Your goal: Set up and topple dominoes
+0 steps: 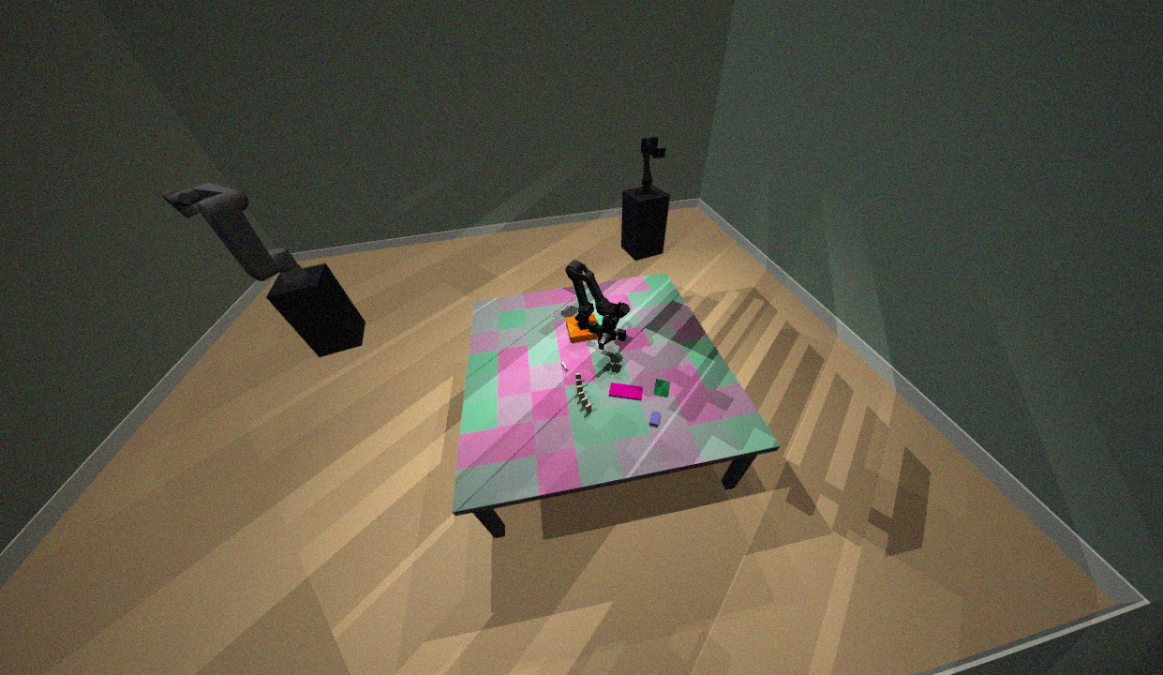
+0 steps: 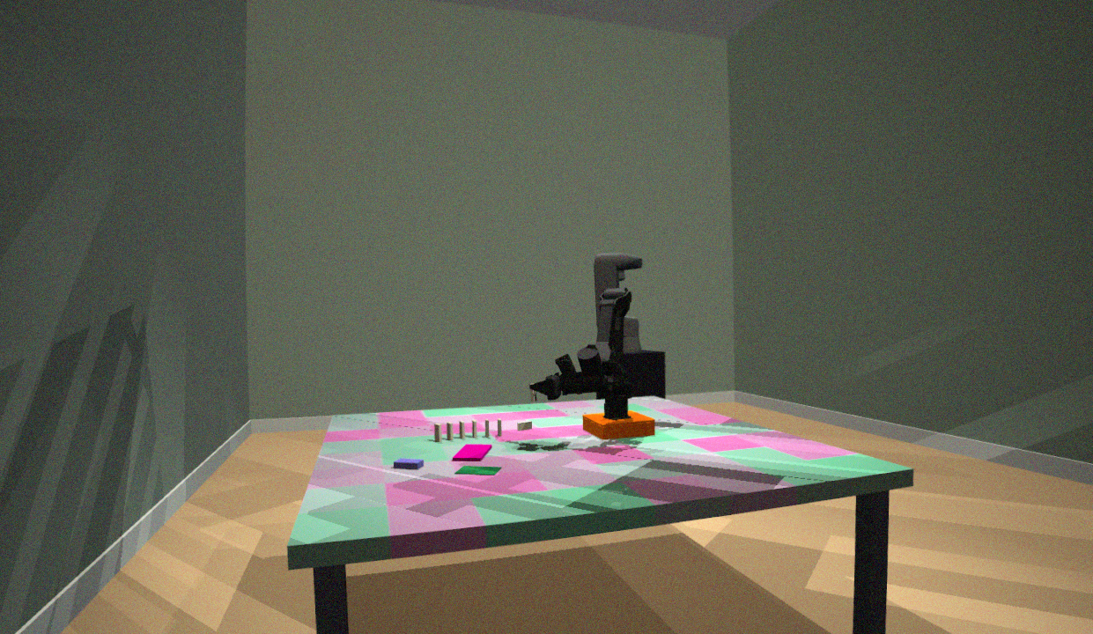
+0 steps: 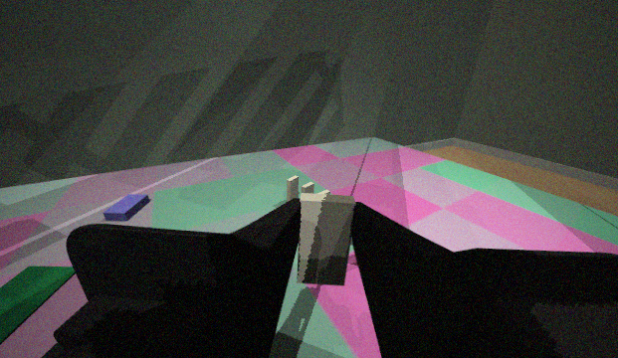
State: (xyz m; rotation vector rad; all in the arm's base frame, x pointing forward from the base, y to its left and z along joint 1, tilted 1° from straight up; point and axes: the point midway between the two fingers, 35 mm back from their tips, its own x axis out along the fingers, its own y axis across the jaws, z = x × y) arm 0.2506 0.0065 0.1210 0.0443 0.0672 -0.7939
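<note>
The magenta slab is 190 mm ahead of my gripper tip, 40 mm to the left of it and 160 mm below it. From my gripper tip the other things lie so: purple block 380 mm ahead, 80 mm to the left, 150 mm below; then green flat piece 240 mm ahead, 200 mm to the left, 160 mm below.
</note>
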